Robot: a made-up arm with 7 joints. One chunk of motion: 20 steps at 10 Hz.
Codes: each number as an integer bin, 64 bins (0 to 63) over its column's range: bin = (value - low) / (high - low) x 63, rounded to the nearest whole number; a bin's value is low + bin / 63 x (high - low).
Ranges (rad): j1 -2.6..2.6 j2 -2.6..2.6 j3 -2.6..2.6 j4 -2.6..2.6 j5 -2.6..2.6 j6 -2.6..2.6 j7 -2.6..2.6
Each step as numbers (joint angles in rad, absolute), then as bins.
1 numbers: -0.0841 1.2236 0.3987 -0.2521 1.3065 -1.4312 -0.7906
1 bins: 30 46 36 28 47 14 22
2 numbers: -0.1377 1.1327 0.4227 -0.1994 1.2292 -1.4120 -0.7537
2 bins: 30 45 37 29 46 14 22
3 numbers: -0.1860 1.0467 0.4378 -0.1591 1.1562 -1.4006 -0.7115
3 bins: 29 44 37 30 46 15 23
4 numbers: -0.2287 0.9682 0.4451 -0.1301 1.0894 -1.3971 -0.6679
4 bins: 29 43 37 30 45 15 23
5 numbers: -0.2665 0.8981 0.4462 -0.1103 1.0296 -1.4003 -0.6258
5 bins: 28 42 37 30 44 15 24
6 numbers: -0.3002 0.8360 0.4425 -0.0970 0.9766 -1.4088 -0.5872
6 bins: 28 42 37 30 43 14 24
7 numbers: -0.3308 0.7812 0.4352 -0.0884 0.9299 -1.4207 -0.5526
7 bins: 27 41 37 30 43 14 25
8 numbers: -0.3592 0.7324 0.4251 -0.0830 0.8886 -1.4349 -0.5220
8 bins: 27 40 37 30 42 14 25
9 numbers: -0.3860 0.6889 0.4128 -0.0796 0.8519 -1.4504 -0.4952
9 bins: 27 40 37 31 42 14 26
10 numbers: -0.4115 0.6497 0.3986 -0.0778 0.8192 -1.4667 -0.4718
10 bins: 27 39 36 31 41 14 26
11 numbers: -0.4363 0.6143 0.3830 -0.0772 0.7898 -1.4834 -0.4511
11 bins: 26 39 36 31 41 14 26
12 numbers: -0.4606 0.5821 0.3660 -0.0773 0.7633 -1.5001 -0.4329
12 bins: 26 39 36 31 41 13 26
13 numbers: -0.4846 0.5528 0.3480 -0.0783 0.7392 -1.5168 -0.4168
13 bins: 26 38 36 31 40 13 26
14 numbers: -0.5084 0.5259 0.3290 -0.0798 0.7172 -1.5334 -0.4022
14 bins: 25 38 35 31 40 13 27
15 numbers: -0.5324 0.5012 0.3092 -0.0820 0.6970 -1.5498 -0.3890
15 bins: 25 38 35 31 40 13 27
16 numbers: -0.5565 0.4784 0.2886 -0.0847 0.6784 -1.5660 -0.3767
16 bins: 25 37 35 30 40 13 27
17 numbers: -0.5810 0.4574 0.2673 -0.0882 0.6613 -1.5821 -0.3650
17 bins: 24 37 35 30 40 12 27
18 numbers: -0.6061 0.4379 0.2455 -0.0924 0.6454 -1.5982 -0.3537
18 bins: 24 37 34 30 39 12 27
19 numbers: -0.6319 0.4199 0.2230 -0.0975 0.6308 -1.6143 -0.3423
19 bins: 24 37 34 30 39 12 27
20 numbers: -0.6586 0.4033 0.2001 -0.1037 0.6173 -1.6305 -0.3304
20 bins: 24 36 34 30 39 12 27
